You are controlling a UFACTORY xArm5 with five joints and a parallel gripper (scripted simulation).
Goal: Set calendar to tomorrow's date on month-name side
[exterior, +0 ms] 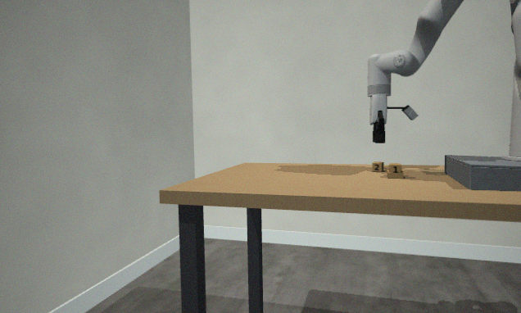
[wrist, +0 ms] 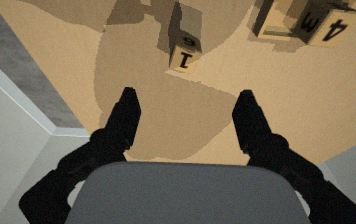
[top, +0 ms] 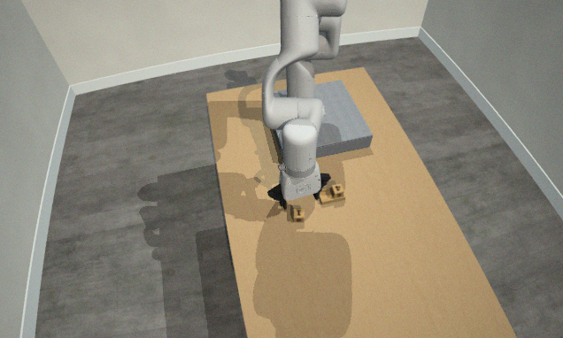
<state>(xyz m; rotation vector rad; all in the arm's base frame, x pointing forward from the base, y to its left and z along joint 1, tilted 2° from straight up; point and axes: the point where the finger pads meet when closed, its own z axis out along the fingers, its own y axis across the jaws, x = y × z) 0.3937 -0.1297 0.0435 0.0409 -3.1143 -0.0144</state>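
Now: the wooden cube 90 mm below my hand. From my hand the other things lie so: wooden tray (40 mm behind, 120 mm to the left, 100 mm below).
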